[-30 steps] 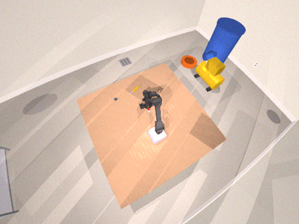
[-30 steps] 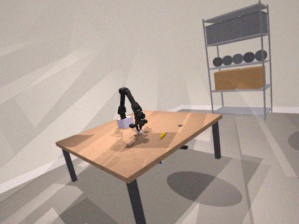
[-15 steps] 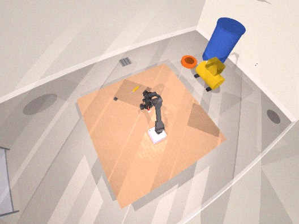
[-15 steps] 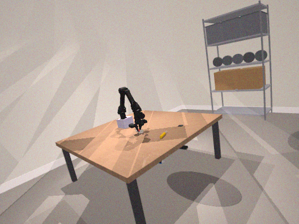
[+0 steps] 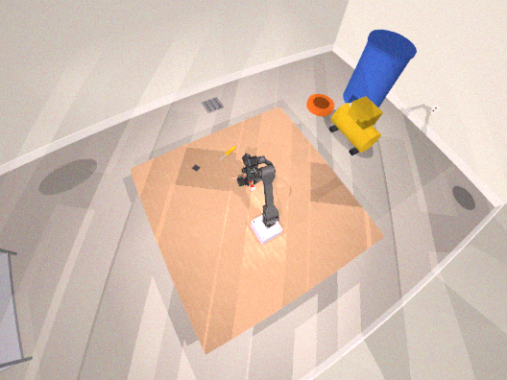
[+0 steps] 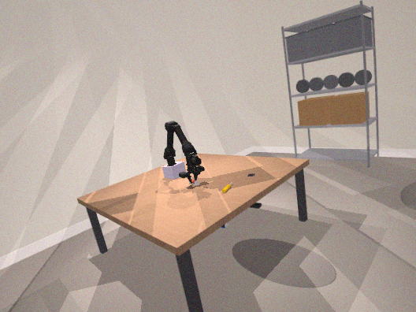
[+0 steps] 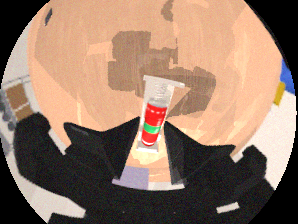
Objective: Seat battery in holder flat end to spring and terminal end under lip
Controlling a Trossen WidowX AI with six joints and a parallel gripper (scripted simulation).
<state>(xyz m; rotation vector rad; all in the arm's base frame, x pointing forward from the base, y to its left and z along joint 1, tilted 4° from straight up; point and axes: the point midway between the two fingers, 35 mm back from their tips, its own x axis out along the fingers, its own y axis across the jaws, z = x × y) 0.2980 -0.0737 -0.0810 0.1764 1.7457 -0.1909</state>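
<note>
The battery lies 1 cm above my gripper tip. The rest, counted from my gripper tip: small dark square 33 cm ahead, 26 cm to the left, 1 cm below; yellow screwdriver 31 cm ahead, 2 cm to the left.
</note>
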